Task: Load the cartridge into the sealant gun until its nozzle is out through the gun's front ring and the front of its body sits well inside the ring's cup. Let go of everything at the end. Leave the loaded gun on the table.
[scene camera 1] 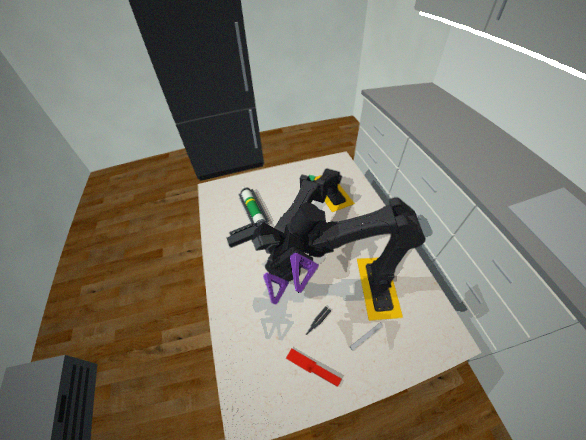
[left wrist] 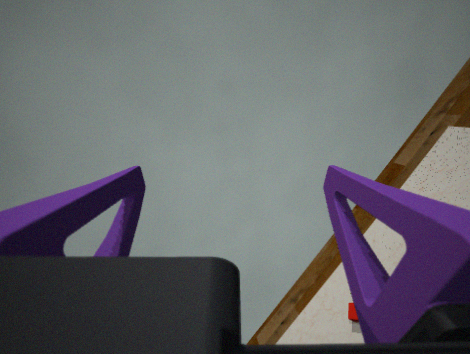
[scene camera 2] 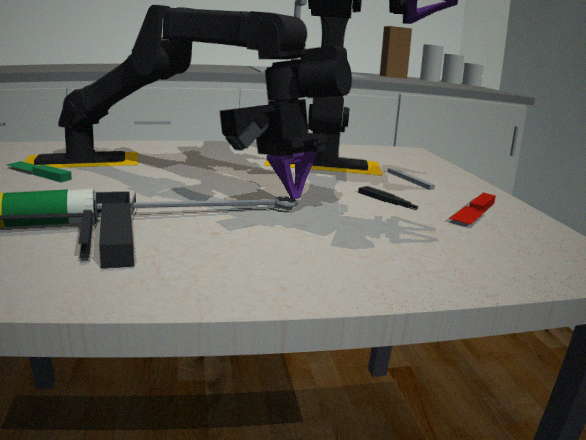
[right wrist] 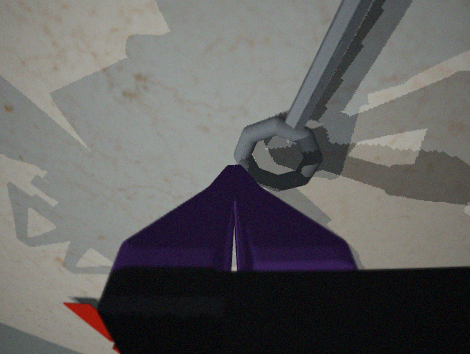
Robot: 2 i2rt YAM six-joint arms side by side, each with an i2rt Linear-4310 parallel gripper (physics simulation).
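Frame: origin at the left arm's base, x right, y ahead, z up, level; metres.
Seen in the pictures: left gripper, fingertip midpoint: point(scene camera 1: 285, 298) point(left wrist: 234, 176); right gripper, fingertip midpoint: point(scene camera 2: 295, 198) point(right wrist: 234, 177); left arm's base, link origin: point(scene camera 1: 378, 286) point(scene camera 2: 323, 163); right arm's base, link origin: point(scene camera 1: 330, 191) point(scene camera 2: 80, 160).
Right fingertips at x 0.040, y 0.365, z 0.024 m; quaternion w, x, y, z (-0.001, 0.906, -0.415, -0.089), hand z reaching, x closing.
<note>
Pixels of each thing's middle, then the offset from my right fingertips to it. "*": a spot on its surface instead.
- white cartridge, body centre: point(scene camera 2: 3, 210) point(scene camera 1: 251, 203) dx +0.412, dy +0.165, dz +0.000 m
- gun's rod, body centre: point(scene camera 2: 188, 204) dx +0.160, dy +0.053, dz -0.006 m
- grey pull ring, surface spot: point(right wrist: 252, 134) point(scene camera 2: 283, 202) * dx +0.018, dy +0.007, dz -0.007 m
- red tool, body centre: point(scene camera 2: 475, 208) point(scene camera 1: 313, 367) dx -0.319, dy -0.087, dz -0.016 m
- black pen-like tool, body centre: point(scene camera 2: 389, 198) point(scene camera 1: 317, 321) dx -0.162, dy -0.113, dz -0.019 m
- grey bar, body centre: point(scene camera 2: 410, 178) point(scene camera 1: 366, 336) dx -0.227, dy -0.281, dz -0.019 m
- green tool, body centre: point(scene camera 2: 38, 169) dx +0.529, dy -0.114, dz -0.016 m
The green and white cartridge point(scene camera 1: 253, 209) point(scene camera 2: 37, 207) lies along the sealant gun, whose black handle point(scene camera 1: 243, 235) point(scene camera 2: 117, 235) lies on the table. Its front ring and the nozzle cannot be made out. The gun's rod point(scene camera 2: 200, 203) point(right wrist: 327, 62) runs back to a grey pull ring point(scene camera 2: 286, 204) point(right wrist: 252, 134). My right gripper point(scene camera 2: 296, 197) point(right wrist: 234, 177) is shut and empty, pointing down, its tips at the pull ring's edge; they look outside its hole. In scene camera 1 it is hidden behind the arms. My left gripper point(scene camera 1: 286, 297) point(left wrist: 234, 176) is open and empty, high above the table.
A red tool point(scene camera 1: 314, 367) point(scene camera 2: 472, 209), a black pen-like tool point(scene camera 1: 319, 320) point(scene camera 2: 385, 196) and a grey bar point(scene camera 1: 366, 336) point(scene camera 2: 411, 178) lie apart from the gun. A green tool point(scene camera 2: 52, 173) lies near the right arm's base. My left arm passes above the right one.
</note>
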